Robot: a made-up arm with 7 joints. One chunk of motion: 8 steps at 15 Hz.
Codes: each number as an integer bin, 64 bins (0 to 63) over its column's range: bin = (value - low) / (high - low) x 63, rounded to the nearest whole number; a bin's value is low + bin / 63 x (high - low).
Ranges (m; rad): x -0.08..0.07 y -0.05..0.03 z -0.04..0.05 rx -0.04..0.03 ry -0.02..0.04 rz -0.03..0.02
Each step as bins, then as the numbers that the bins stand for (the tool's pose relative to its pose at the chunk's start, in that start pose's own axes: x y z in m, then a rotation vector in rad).
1 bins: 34 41 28 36 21 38
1 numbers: 0.0010 0.0021 0.0000 0.0000 0.0000 0.0002
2 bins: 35 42 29 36 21 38
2 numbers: 0.0033 0.0033 0.0014 0.0000 0.0000 0.0002
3 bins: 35 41 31 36 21 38
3 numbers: 0.0033 0.0021 0.0043 0.0000 0.0000 0.0002
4 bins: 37 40 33 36 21 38
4 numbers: 0.0081 0.0008 0.0071 0.0000 0.0000 0.0002
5 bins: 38 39 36 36 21 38
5 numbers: 0.0105 -0.0005 0.0114 0.0000 0.0000 0.0002
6 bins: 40 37 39 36 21 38
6 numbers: 0.0152 -0.0030 0.0157 0.0000 0.0000 0.0002
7 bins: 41 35 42 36 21 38
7 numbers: 0.0176 -0.0056 0.0200 0.0000 0.0000 0.0002
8 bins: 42 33 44 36 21 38
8 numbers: 0.0200 -0.0081 0.0229 0.0000 0.0000 0.0002
